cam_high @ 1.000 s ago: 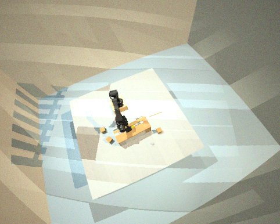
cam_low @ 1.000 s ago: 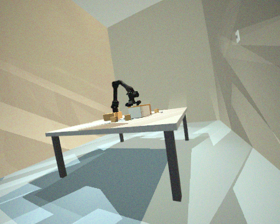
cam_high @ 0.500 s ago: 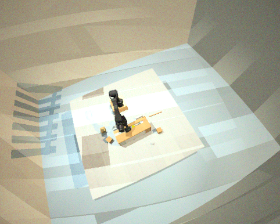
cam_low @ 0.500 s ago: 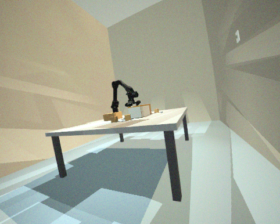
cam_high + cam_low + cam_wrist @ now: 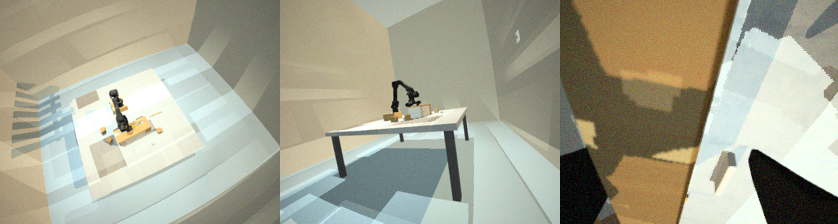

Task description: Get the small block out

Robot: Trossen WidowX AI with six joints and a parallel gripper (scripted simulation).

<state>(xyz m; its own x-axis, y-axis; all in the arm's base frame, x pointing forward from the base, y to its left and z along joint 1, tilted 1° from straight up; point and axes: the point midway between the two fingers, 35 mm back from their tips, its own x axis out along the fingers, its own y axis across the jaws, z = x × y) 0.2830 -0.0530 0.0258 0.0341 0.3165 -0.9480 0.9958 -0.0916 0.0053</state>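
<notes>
Right now my gripper tip is 5 cm short of the yellow block and 2 cm to the right of it. Round my gripper tip: tan box 4 cm ahead, 2 cm below; thin orange stick 2 cm ahead, 34 cm to the left, 8 cm below.
</notes>
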